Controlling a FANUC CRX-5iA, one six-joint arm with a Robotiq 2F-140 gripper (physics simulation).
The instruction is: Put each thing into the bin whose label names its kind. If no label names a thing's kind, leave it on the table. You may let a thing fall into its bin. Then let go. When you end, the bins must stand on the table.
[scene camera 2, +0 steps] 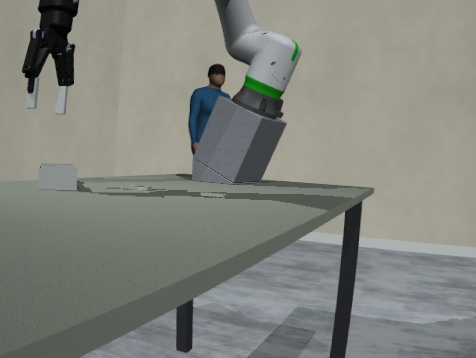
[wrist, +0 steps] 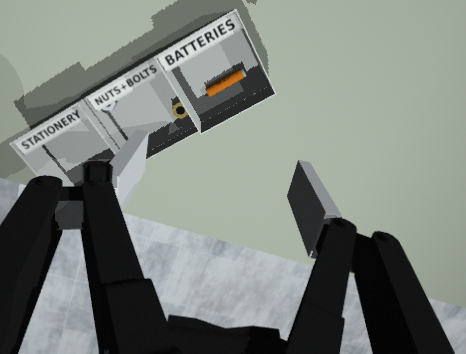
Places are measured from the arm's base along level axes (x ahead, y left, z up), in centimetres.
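Where they show: gripper, fingertip midpoint: (scene camera 2: 46,111) (wrist: 221,165); arm's base, origin of the base link: (scene camera 2: 253,109).
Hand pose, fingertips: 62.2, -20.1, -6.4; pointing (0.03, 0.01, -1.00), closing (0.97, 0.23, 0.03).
Things, the pixels of their top centre, and the offset from my fingertips, as dx, dy, dz. "pt": a spot on its surface instead. Level surfaces: height alone.
- orange battery, middle of its top: (wrist: 226,82) -0.2, +2.8, -15.2
- BATTERIES bin, surface spot: (wrist: 200,43) pt -4.1, +5.3, -12.7
- brass nut, middle of its top: (wrist: 180,110) -3.4, -1.8, -15.4
- NUTS BOLTS bin, middle of its top: (wrist: 140,119) (scene camera 2: 57,165) -6.6, -3.3, -12.3
- small silvery thing, middle of its top: (wrist: 106,102) -10.6, -4.2, -15.4
- STATIONERY bin, surface spot: (wrist: 50,131) pt -14.3, -8.2, -12.7
- light grey box, surface spot: (scene camera 2: 58,178) pt +0.8, +6.8, -14.5
- table, its level: dz -16.9
My gripper (scene camera 2: 46,104) (wrist: 221,165) is open and empty, its fingers wide apart above the table. An orange battery (wrist: 226,83) lies in the BATTERIES bin (wrist: 200,43) in the wrist view. A brass nut (wrist: 174,112) lies in the NUTS+BOLTS bin (wrist: 125,86), near the wall shared with the BATTERIES bin. A small silvery thing (wrist: 111,105) shows by that bin's label, too little to name. The STATIONERY bin (wrist: 50,131) is partly hidden by the left finger. The row of bins shows end-on as a light grey box (scene camera 2: 58,178) below the gripper in the scene view.
Two thin, pale flat things (scene camera 2: 213,195) (scene camera 2: 140,188) lie on the table (scene camera 2: 165,240), too small to name. The arm's grey block-shaped base (scene camera 2: 225,145) stands at the back of the table. A person in blue (scene camera 2: 201,107) stands behind it. The table edge runs below the bins in the wrist view.
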